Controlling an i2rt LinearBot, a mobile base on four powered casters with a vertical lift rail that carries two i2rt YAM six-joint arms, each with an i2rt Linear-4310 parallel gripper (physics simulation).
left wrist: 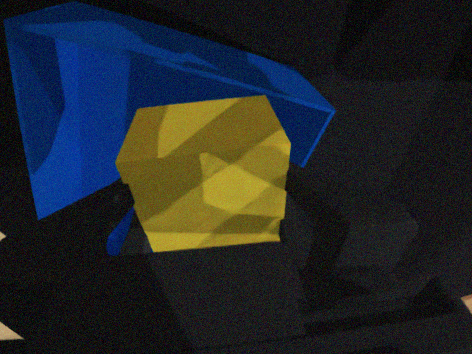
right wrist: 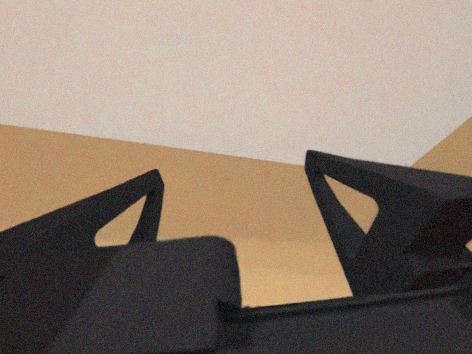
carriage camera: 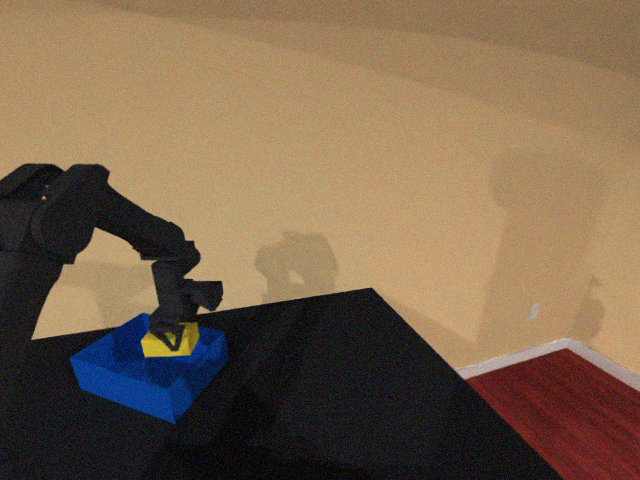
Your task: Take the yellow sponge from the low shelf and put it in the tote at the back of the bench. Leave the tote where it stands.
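Places are measured from the left arm's base along level axes (x ahead, y left, z up), in millimetres.
Where they show: left gripper, fingertip midpoint: (left wrist: 210, 167) (carriage camera: 181, 341); right gripper, fingertip midpoint: (right wrist: 232, 168).
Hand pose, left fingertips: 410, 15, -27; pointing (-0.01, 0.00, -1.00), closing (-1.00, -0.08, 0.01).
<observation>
Things, the pixels of their top centre, and the offset from my left fingertips, as dx, dy, dz. "pt": a spot on its surface instead. Level surfaces: height alone.
- yellow sponge, middle of its top: (left wrist: 218, 241) (carriage camera: 170, 330) -2, +20, +32
- blue tote, middle of its top: (left wrist: 158, 232) (carriage camera: 152, 344) +45, +111, -51
- black bench, its level: dz -151
- bench's back corner, surface spot: (carriage camera: 371, 290) pt +538, -537, -151
- Red floor, its level: dz -913
The yellow sponge (carriage camera: 153, 350) (left wrist: 205, 170) is a thick block. My left gripper (carriage camera: 173, 342) (left wrist: 210, 167) points down and is shut on it. The blue tote (carriage camera: 124, 387) (left wrist: 95, 110) is an open box on the black bench (carriage camera: 336, 361). In the carriage view the sponge appears over the tote's opening, toward its back side, and hides part of the back wall. I cannot tell how high the sponge is against the rim. The low shelf does not show. My right gripper (right wrist: 232, 168) is open and empty, seen against the wall.
The tan wall (carriage camera: 361, 180) rises behind the bench and carries shadows of the robot. The bench's back corner (carriage camera: 371, 290) and its slanting edge show in the carriage view. Red floor (carriage camera: 558, 413) with a white skirting board (carriage camera: 506, 355) lies beyond it.
</observation>
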